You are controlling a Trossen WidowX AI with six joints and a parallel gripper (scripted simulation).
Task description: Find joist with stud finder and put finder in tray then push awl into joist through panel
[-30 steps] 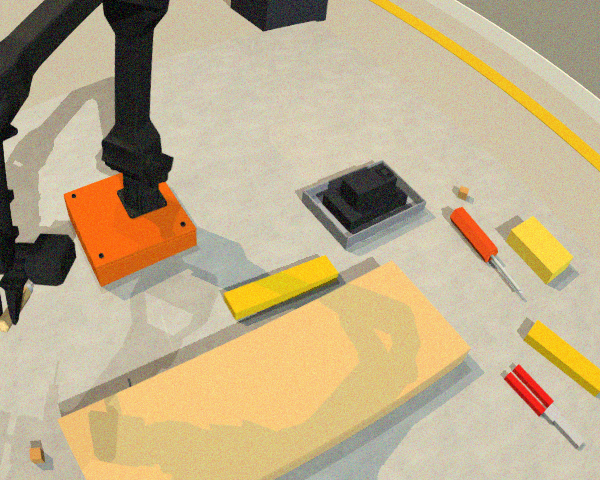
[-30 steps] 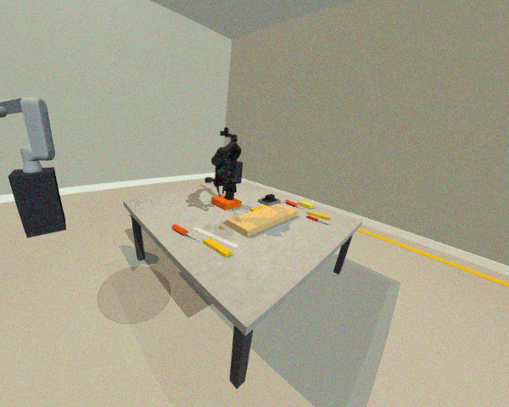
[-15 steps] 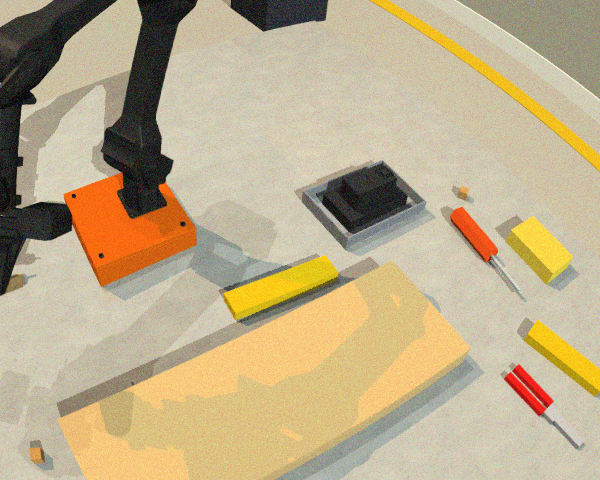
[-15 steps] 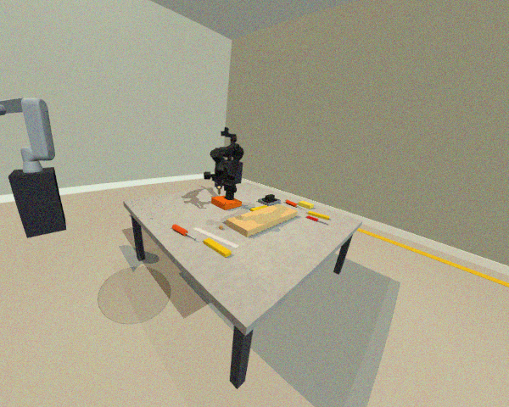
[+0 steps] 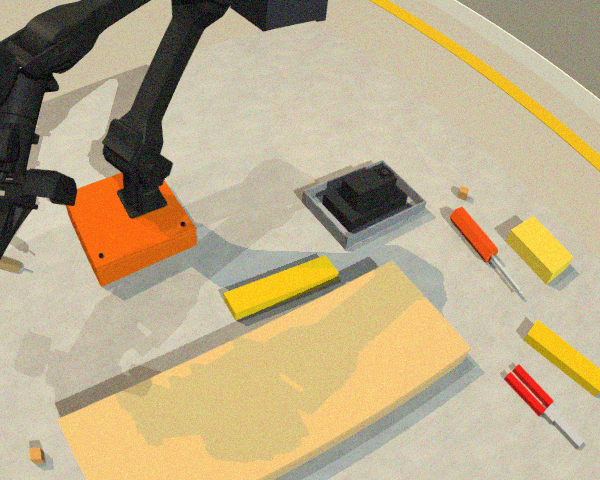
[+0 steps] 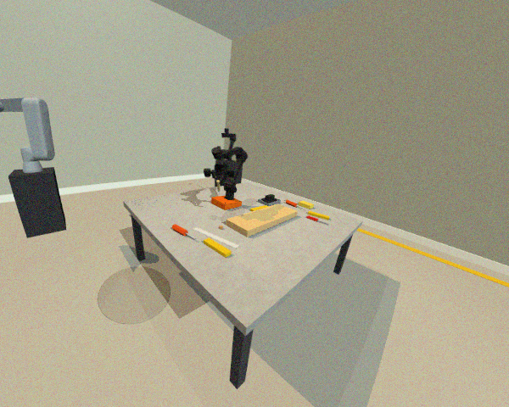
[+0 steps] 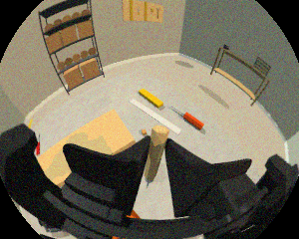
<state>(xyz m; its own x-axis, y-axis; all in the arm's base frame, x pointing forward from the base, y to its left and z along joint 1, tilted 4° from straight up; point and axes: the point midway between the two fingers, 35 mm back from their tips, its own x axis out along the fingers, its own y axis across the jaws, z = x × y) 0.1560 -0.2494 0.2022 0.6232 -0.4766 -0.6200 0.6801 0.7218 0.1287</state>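
Right now the awl is 50 mm below my gripper tip, 30 mm to the left of it and 20 mm behind it. The rest, counted from my gripper tip: stud finder (590 mm to the left, 180 mm below, 30 mm behind); then grey tray (570 mm to the left, 220 mm below, 30 mm behind).
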